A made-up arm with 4 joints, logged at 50 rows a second.
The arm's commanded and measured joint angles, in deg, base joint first. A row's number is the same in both.
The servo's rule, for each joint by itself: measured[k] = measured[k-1] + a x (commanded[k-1-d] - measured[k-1]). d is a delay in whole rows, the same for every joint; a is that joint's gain. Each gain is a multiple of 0.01, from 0.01 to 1. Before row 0 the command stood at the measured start. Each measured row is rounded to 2 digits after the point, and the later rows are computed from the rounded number. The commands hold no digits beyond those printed.
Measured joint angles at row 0: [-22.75 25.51 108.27 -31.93]
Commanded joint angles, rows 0 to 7: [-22.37 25.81 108.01 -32.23]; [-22.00 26.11 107.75 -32.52]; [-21.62 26.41 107.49 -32.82]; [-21.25 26.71 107.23 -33.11]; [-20.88 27.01 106.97 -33.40]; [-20.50 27.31 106.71 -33.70]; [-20.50 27.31 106.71 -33.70]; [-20.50 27.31 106.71 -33.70]
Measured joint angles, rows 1 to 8: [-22.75 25.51 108.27 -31.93]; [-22.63 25.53 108.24 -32.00]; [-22.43 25.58 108.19 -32.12]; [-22.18 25.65 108.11 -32.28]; [-21.89 25.73 108.01 -32.47]; [-21.58 25.83 107.90 -32.68]; [-21.25 25.95 107.77 -32.91]; [-21.02 26.06 107.65 -33.09]
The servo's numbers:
d 1
a 0.31 0.08 0.11 0.23

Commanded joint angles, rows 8 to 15: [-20.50 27.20 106.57 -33.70]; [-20.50 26.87 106.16 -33.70]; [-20.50 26.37 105.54 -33.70]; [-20.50 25.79 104.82 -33.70]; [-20.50 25.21 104.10 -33.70]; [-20.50 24.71 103.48 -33.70]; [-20.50 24.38 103.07 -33.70]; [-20.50 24.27 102.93 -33.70]
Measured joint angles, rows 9 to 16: [-20.86 26.16 107.55 -33.23]; [-20.75 26.24 107.44 -33.34]; [-20.67 26.29 107.30 -33.42]; [-20.62 26.30 107.11 -33.48]; [-20.58 26.26 106.86 -33.53]; [-20.56 26.18 106.56 -33.57]; [-20.54 26.06 106.22 -33.60]; [-20.53 25.93 105.87 -33.62]
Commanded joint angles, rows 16 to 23: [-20.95 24.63 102.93 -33.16]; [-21.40 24.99 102.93 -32.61]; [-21.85 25.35 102.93 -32.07]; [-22.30 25.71 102.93 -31.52]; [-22.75 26.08 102.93 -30.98]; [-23.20 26.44 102.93 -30.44]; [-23.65 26.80 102.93 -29.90]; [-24.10 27.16 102.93 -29.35]
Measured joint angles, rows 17 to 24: [-20.52 25.80 105.55 -33.64]; [-20.65 25.71 105.26 -33.53]; [-20.88 25.65 105.00 -33.32]; [-21.18 25.63 104.77 -33.03]; [-21.53 25.64 104.57 -32.68]; [-21.91 25.68 104.39 -32.29]; [-22.31 25.74 104.23 -31.86]; [-22.73 25.82 104.09 -31.41]
